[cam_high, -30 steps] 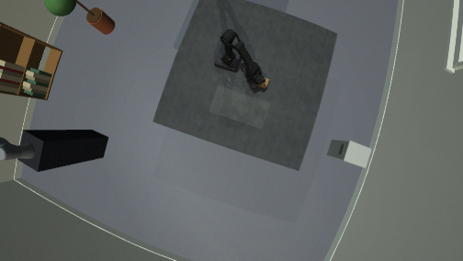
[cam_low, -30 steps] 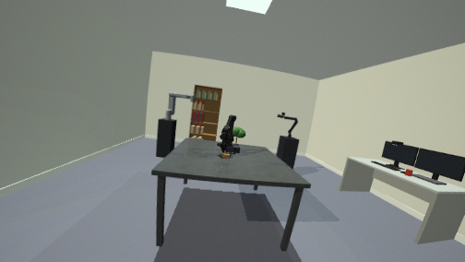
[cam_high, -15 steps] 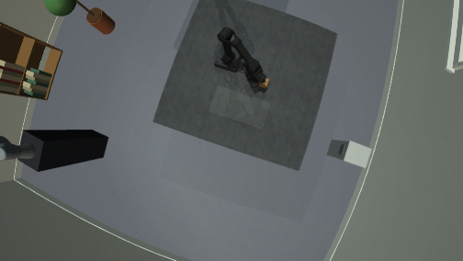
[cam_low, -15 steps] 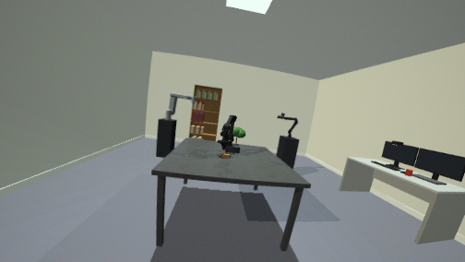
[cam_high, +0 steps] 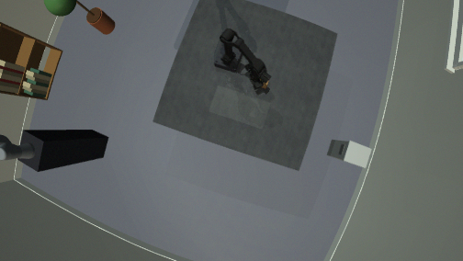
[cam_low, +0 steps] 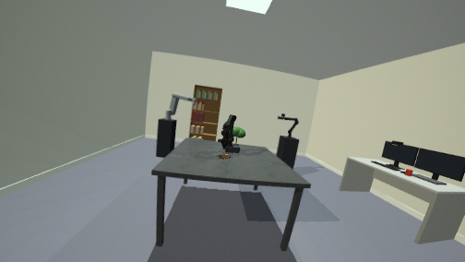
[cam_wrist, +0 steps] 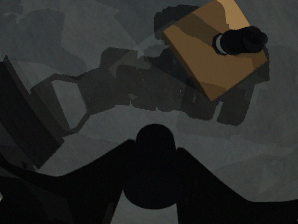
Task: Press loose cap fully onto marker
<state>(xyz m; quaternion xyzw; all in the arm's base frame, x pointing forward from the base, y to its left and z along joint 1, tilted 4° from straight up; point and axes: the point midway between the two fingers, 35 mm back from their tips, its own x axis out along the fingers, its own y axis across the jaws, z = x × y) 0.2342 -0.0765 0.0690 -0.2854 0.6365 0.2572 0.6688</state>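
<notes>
Now: gripper tip 90 mm short of the holder block, 70 mm above it and 30 mm to the right of it. The rest, counted from my gripper tip: dark cap (10 mm above).
</notes>
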